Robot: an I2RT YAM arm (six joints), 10 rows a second.
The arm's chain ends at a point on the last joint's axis. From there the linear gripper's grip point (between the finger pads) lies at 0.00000 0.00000 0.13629 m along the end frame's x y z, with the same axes.
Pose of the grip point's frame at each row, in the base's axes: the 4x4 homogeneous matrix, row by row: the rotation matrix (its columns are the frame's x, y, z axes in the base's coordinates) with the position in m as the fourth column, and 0 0 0 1 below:
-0.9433 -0.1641 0.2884 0.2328; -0.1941 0.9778 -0.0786 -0.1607; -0.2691 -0.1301 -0.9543 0.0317; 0 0 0 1
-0.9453 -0.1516 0.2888 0.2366; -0.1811 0.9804 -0.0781 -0.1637; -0.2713 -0.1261 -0.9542 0.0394; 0 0 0 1
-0.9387 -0.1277 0.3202 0.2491; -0.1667 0.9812 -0.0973 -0.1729; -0.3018 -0.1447 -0.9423 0.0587; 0 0 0 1
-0.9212 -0.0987 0.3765 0.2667; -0.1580 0.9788 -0.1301 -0.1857; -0.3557 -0.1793 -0.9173 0.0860; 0 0 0 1
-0.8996 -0.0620 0.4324 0.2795; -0.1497 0.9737 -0.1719 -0.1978; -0.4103 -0.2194 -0.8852 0.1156; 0 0 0 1
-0.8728 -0.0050 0.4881 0.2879; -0.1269 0.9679 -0.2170 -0.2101; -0.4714 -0.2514 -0.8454 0.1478; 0 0 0 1
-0.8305 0.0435 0.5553 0.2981; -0.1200 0.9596 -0.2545 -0.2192; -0.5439 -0.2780 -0.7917 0.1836; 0 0 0 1
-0.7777 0.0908 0.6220 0.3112; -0.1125 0.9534 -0.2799 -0.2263; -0.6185 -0.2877 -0.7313 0.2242; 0 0 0 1
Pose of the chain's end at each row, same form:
-0.9433 -0.1641 0.2884 0.1935; -0.1941 0.9778 -0.0786 -0.1500; -0.2691 -0.1301 -0.9543 0.1618; 0 0 0 1
-0.9453 -0.1516 0.2888 0.1972; -0.1811 0.9804 -0.0781 -0.1531; -0.2713 -0.1261 -0.9542 0.1694; 0 0 0 1
-0.9387 -0.1277 0.3202 0.2055; -0.1667 0.9812 -0.0973 -0.1596; -0.3018 -0.1447 -0.9423 0.1871; 0 0 0 1
-0.9212 -0.0987 0.3765 0.2154; -0.1580 0.9788 -0.1301 -0.1680; -0.3557 -0.1793 -0.9173 0.2110; 0 0 0 1
-0.8996 -0.0620 0.4324 0.2206; -0.1497 0.9737 -0.1719 -0.1744; -0.4103 -0.2194 -0.8852 0.2362; 0 0 0 1
-0.8728 -0.0050 0.4881 0.2214; -0.1269 0.9679 -0.2170 -0.1805; -0.4714 -0.2514 -0.8454 0.2630; 0 0 0 1
-0.8305 0.0435 0.5553 0.2224; -0.1200 0.9596 -0.2545 -0.1845; -0.5439 -0.2780 -0.7917 0.2915; 0 0 0 1
-0.7777 0.0908 0.6220 0.2264; -0.1125 0.9534 -0.2799 -0.1882; -0.6185 -0.2877 -0.7313 0.3239; 0 0 0 1

